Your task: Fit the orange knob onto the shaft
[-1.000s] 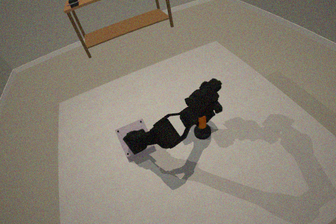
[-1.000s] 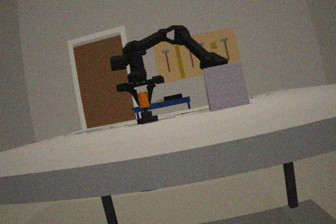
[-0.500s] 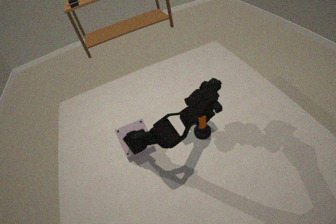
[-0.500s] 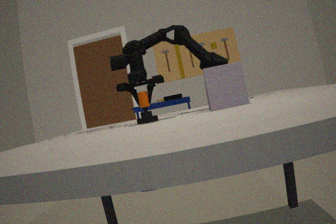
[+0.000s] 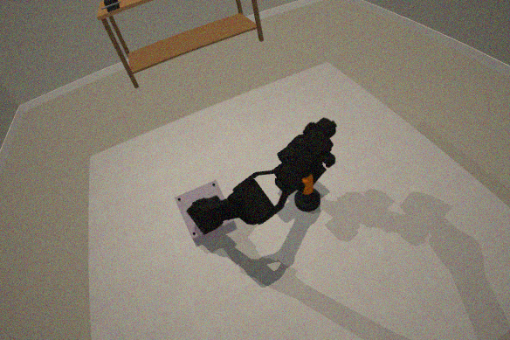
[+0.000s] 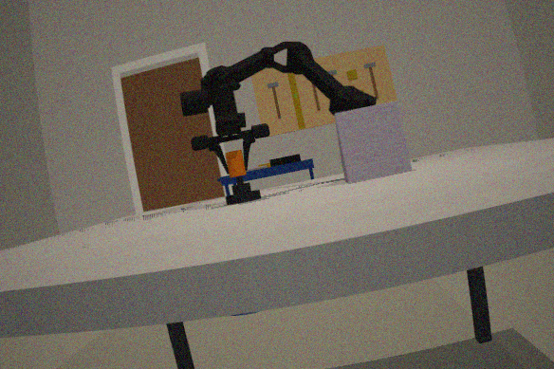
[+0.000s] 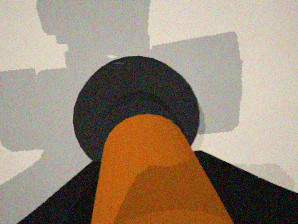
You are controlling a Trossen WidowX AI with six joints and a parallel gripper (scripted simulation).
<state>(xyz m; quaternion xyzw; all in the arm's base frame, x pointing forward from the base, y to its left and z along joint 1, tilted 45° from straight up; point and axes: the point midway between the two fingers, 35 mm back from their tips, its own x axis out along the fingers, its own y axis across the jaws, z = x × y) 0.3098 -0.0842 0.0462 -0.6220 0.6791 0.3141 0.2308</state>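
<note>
My gripper tip is 20 mm below the orange knob. The rest, counted from my gripper tip: round pedestal (40 mm below).
</note>
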